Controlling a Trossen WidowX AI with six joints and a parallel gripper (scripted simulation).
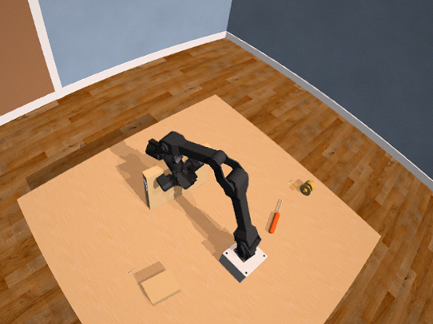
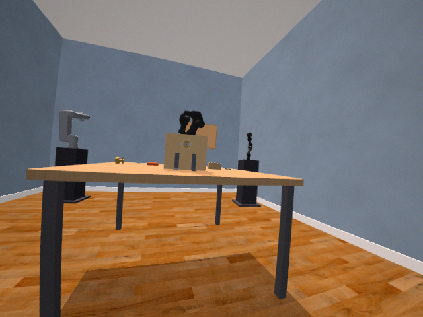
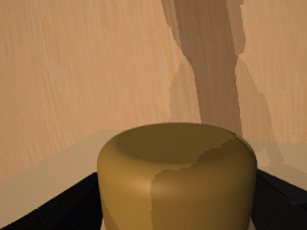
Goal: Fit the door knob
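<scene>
Right now my hand is 6 cm short of the square socket, 3 cm above it and 1 cm to the left of it. From my hand the other things lie so: upright wooden slab (6 cm below, 6 cm ahead, 1 cm to the right); orange screwdriver (34 cm to the right, 29 cm behind, 20 cm below); small wood block (28 cm to the left, 28 cm behind, 18 cm below).
</scene>
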